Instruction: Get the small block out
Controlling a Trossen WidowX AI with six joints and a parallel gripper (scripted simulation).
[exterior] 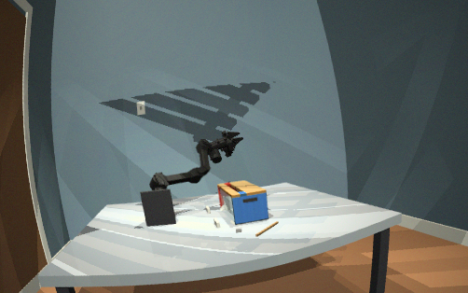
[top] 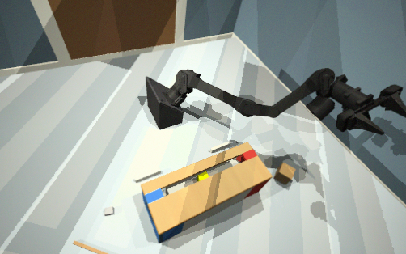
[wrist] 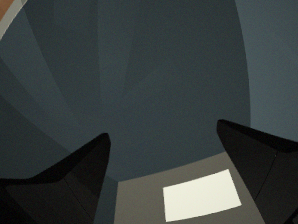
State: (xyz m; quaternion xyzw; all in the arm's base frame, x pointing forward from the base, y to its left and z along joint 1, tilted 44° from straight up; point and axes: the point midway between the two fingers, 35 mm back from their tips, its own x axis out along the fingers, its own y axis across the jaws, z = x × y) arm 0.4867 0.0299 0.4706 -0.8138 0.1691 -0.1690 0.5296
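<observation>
My gripper tip is now 42 cm to the left of the yellow-green block, 28 cm above it and 23 cm past it. From my gripper tip the other things lie so: tan cube 34 cm below, 11 cm to the right, 10 cm behind; wooden stick 75 cm to the right, 36 cm below, 23 cm behind.
</observation>
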